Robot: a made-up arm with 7 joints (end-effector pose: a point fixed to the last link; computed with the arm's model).
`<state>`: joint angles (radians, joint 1 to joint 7).
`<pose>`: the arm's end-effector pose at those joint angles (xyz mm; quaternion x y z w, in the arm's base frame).
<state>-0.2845 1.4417 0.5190 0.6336 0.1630 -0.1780 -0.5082</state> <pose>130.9 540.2 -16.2 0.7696 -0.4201 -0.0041 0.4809</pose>
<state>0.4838 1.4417 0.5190 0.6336 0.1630 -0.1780 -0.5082</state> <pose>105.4 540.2 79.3 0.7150 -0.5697 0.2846 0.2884</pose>
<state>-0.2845 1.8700 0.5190 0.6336 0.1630 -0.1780 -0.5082</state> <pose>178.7 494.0 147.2 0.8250 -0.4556 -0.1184 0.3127</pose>
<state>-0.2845 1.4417 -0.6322 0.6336 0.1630 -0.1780 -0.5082</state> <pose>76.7 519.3 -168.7 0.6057 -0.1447 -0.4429 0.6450</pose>
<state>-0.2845 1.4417 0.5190 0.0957 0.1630 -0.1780 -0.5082</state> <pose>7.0 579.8 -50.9 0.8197 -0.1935 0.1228 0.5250</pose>
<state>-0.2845 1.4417 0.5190 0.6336 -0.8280 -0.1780 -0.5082</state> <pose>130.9 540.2 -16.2 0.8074 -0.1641 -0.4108 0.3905</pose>
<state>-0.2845 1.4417 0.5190 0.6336 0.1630 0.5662 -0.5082</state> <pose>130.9 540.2 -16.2 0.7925 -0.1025 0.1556 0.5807</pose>
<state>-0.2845 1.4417 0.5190 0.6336 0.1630 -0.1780 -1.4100</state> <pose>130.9 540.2 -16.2 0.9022 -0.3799 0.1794 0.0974</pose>
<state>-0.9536 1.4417 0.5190 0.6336 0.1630 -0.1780 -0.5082</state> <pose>92.6 540.2 -93.9 0.7256 -0.2389 -0.2566 0.5921</pose>
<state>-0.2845 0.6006 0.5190 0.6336 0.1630 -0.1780 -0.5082</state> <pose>42.2 417.8 -319.5 0.5622 -0.2969 0.2160 0.7410</pose>
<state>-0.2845 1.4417 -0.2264 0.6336 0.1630 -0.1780 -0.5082</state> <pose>116.1 526.3 -123.5 0.6901 -0.2523 -0.2978 0.6095</pose>
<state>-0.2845 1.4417 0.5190 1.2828 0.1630 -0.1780 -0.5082</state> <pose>225.9 415.1 21.3 0.6361 -0.6520 -0.1559 0.3820</pose>
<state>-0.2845 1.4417 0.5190 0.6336 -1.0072 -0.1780 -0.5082</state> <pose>130.9 540.2 -16.2 0.7930 -0.1116 -0.4764 0.3631</pose>
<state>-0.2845 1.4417 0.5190 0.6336 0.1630 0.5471 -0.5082</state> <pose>130.9 540.2 -16.2 0.7933 -0.1110 0.1516 0.5791</pose>
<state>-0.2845 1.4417 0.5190 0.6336 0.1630 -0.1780 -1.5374</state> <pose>130.9 540.2 -16.2 0.9066 -0.3677 0.2032 0.0398</pose>
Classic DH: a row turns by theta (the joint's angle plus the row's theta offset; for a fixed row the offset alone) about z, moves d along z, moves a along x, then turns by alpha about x. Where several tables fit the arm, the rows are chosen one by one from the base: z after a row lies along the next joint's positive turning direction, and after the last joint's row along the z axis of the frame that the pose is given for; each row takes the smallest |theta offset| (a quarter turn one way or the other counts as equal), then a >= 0, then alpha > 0; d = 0 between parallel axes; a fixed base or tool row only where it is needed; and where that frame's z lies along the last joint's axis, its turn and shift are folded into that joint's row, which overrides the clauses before.
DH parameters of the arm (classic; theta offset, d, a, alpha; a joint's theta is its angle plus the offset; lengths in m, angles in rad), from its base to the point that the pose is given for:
base (fixed): 0 0 0 1.5708
joint 1: 1.5708 -0.1257 0 1.5708
joint 2: 1.5708 0 0 1.5708
joint 3: 1.5708 -0.2043 0 1.5708
joint 4: 0 0 0 -1.5708
joint 5: 0 -0.2532 0 -1.5708
joint 6: -1.5708 0 0 1.5708
joint 7: 1.5708 0 0 1.5708
tool (fixed): -1.5708 0 0 0

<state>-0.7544 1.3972 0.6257 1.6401 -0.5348 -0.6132 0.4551</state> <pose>226.9 335.2 -57.5 0.2682 -0.2854 -0.8434 0.3678</pose>
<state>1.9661 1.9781 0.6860 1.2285 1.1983 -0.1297 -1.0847</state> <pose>-304.9 331.5 72.8 0.0475 0.5541 -0.5592 0.6148</pose>
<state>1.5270 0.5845 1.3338 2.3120 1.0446 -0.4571 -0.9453</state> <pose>-70.4 295.5 47.0 0.2595 0.4762 -0.4345 0.7191</pose>
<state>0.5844 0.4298 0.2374 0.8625 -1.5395 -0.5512 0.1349</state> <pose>330.6 320.6 -160.9 0.4486 -0.4201 -0.6159 0.4929</pose>
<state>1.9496 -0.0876 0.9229 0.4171 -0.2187 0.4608 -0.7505</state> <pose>387.1 169.0 220.7 -0.0667 -0.6208 0.4488 0.6394</pose>
